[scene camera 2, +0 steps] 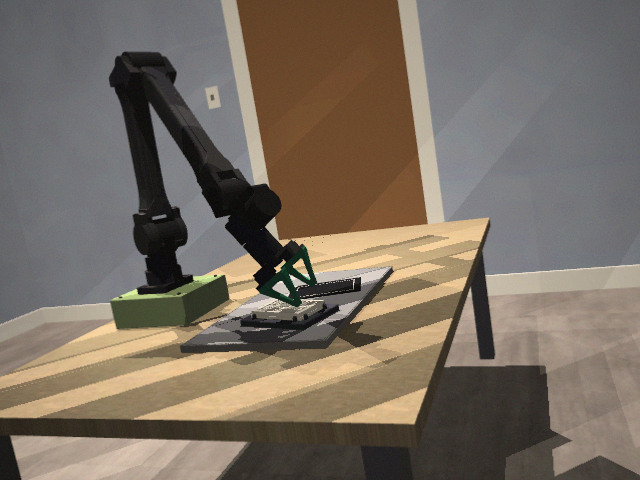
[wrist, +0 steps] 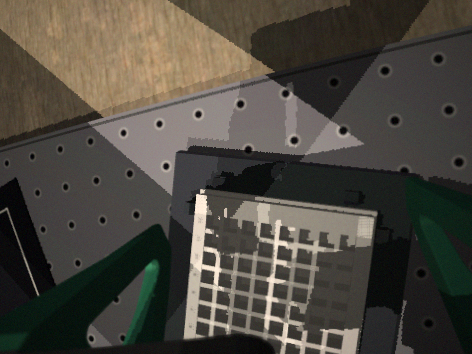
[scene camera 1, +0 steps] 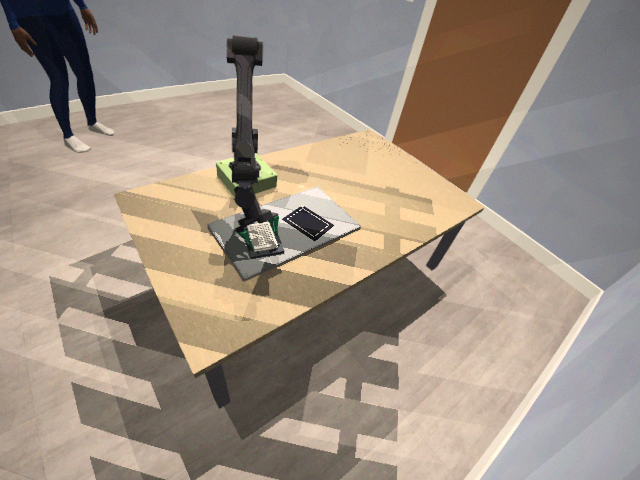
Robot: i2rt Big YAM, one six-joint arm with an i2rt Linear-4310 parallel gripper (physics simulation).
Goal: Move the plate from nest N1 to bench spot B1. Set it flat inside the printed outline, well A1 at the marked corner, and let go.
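Places are measured from the arm's base along level axes (x down, y ahead, z right), in centimetres.
Where they show: gripper, fingertip midpoint: (scene camera 2: 307, 294) (wrist: 280, 215) (scene camera 1: 264, 242); arm's base, link origin: (scene camera 2: 166, 287).
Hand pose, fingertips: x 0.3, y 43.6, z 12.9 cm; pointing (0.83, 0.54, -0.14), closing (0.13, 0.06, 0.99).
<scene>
Things, the pixels of their top centre, and the offset from my fingertips. "*": a spot on its surface instead. Level surfaces: height alone.
- plate, top centre: (wrist: 265, 335) (scene camera 2: 287, 305) (scene camera 1: 262, 234) dx +2.6, dy -5.8, dz -1.9 cm
- black nest N1, top centre: (wrist: 265, 329) (scene camera 2: 288, 307) (scene camera 1: 262, 235) dx +3.0, dy -5.7, dz -2.0 cm
- Spot B1, surface spot: (wrist: 12, 260) * dx +5.0, dy -1.9, dz -20.3 cm
- wooden table, surface height: dx +6.5 cm
The plate (scene camera 1: 262, 236) (scene camera 2: 289, 308) (wrist: 275, 280) is pale, with a grid of wells, and sits in the black nest N1 (scene camera 1: 267, 253) (scene camera 2: 305, 324) (wrist: 300, 172). My gripper (scene camera 1: 266, 241) (scene camera 2: 305, 294) (wrist: 280, 215) is open, its green fingers pointing down at the plate, one towards each long side. Nothing is held between them. In the wrist view, the plate's near end is cut off by the frame and the gripper body. Spot B1 (scene camera 1: 308, 223) (scene camera 2: 330, 287) (wrist: 12, 260) is a black pad with a white printed outline, beside the nest. Its corner mark is not readable.
Nest and pad are on a grey perforated board (scene camera 1: 338, 211) (scene camera 2: 369, 281) (wrist: 145, 150) on the wooden table (scene camera 1: 206, 330) (scene camera 2: 217, 397) (wrist: 150, 50). The arm stands on a green base block (scene camera 1: 266, 181) (scene camera 2: 149, 312) behind the board. A person (scene camera 1: 67, 67) stands beyond the table.
</scene>
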